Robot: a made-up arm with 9 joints. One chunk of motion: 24 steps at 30 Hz.
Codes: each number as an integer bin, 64 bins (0 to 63) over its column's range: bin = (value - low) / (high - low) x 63, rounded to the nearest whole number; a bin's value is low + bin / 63 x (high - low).
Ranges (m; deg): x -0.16..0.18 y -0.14..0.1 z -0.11..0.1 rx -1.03..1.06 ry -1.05..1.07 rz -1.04..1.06
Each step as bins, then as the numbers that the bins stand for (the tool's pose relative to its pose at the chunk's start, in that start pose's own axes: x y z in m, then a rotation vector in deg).
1 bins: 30 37 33 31 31 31
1 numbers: 0.0019 0.0010 0.0000 0.00 -0.01 -0.01
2 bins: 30 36 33 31 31 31
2 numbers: 0.0019 -0.0029 0.0000 0.00 -0.01 -0.01
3 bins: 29 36 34 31 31 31
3 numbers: -0.0035 -0.0029 0.0033 0.00 -0.01 -0.01
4 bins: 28 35 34 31 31 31
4 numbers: -0.0089 -0.0067 0.0033 0.00 -0.01 -0.01
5 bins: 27 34 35 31 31 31
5 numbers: -0.0143 -0.0105 0.0067 0.00 -0.01 -0.01
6 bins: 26 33 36 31 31 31
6 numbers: -0.0197 -0.0143 0.0100 0.00 -0.01 -0.01
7 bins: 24 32 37 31 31 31
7 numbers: -0.0305 -0.0181 0.0133 0.00 -0.01 -0.01
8 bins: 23 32 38 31 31 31
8 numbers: -0.0359 -0.0181 0.0167 0.00 -0.01 -0.01
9 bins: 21 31 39 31 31 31
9 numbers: -0.0467 -0.0219 0.0200 0.00 -0.01 -0.01
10 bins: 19 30 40 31 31 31
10 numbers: -0.0575 -0.0257 0.0233 0.00 -0.01 -0.01
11 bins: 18 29 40 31 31 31
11 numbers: -0.0629 -0.0295 0.0233 0.00 -0.01 -0.01
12 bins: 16 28 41 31 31 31
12 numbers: -0.0737 -0.0333 0.0267 0.00 -0.01 -0.01
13 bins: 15 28 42 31 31 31
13 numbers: -0.0790 -0.0333 0.0300 0.00 -0.01 -0.01
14 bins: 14 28 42 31 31 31
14 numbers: -0.0844 -0.0333 0.0300 0.00 -0.01 -0.01
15 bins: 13 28 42 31 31 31
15 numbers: -0.0898 -0.0333 0.0300 0.00 -0.01 -0.01
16 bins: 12 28 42 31 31 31
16 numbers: -0.0952 -0.0333 0.0300 0.00 -0.01 -0.01
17 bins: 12 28 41 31 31 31
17 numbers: -0.0952 -0.0333 0.0267 0.00 -0.01 -0.01
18 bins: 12 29 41 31 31 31
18 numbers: -0.0952 -0.0295 0.0267 0.00 -0.01 -0.01
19 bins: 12 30 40 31 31 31
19 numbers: -0.0952 -0.0257 0.0233 0.00 -0.01 -0.01
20 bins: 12 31 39 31 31 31
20 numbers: -0.0952 -0.0219 0.0200 0.00 -0.01 -0.01
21 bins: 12 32 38 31 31 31
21 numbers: -0.0952 -0.0181 0.0167 0.00 -0.01 -0.01
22 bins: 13 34 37 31 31 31
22 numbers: -0.0898 -0.0105 0.0133 0.00 -0.01 -0.01
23 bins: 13 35 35 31 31 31
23 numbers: -0.0898 -0.0067 0.0067 0.00 -0.01 -0.01
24 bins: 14 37 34 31 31 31
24 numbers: -0.0844 0.0010 0.0033 0.00 -0.01 -0.01
